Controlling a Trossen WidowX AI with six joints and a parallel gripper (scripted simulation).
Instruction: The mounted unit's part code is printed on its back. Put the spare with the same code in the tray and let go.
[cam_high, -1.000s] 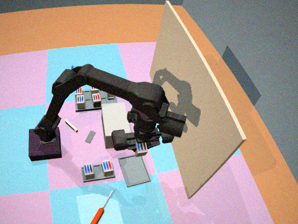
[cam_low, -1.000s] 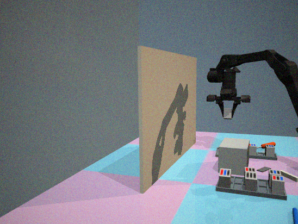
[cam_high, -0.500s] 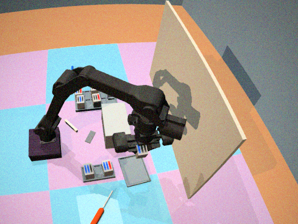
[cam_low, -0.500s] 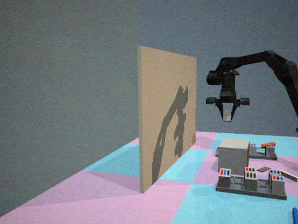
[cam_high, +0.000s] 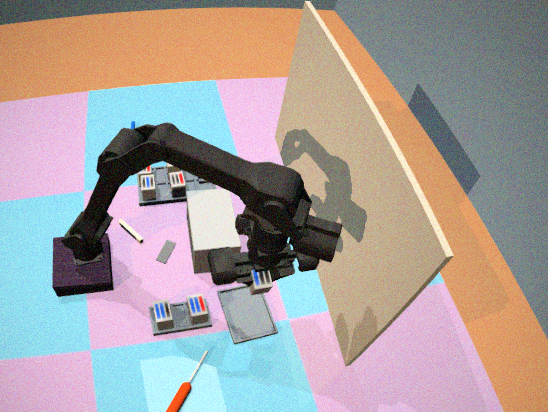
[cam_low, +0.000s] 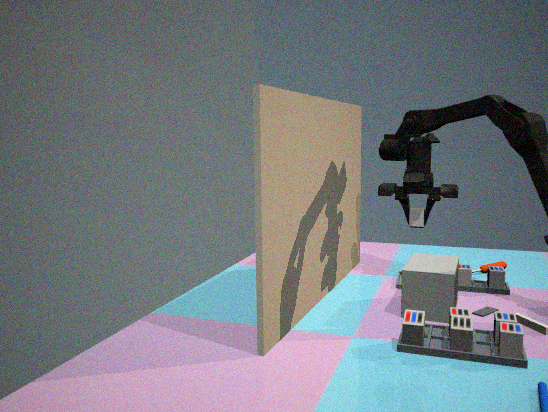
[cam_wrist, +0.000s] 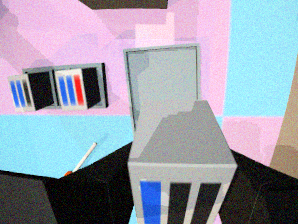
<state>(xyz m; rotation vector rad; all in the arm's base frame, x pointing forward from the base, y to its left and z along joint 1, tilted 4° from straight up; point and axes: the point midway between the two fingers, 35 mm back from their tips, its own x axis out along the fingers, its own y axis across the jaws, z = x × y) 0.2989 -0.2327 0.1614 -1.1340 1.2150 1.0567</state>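
The grey tray lies 140 mm below my gripper tip. The rest, counted from my gripper tip: mounted unit (210 mm to the left, 90 mm below, 20 mm behind); then tall board (220 mm ahead, 160 mm to the left, 80 mm above); then rack (150 mm behind, 140 mm below, 40 mm to the left).
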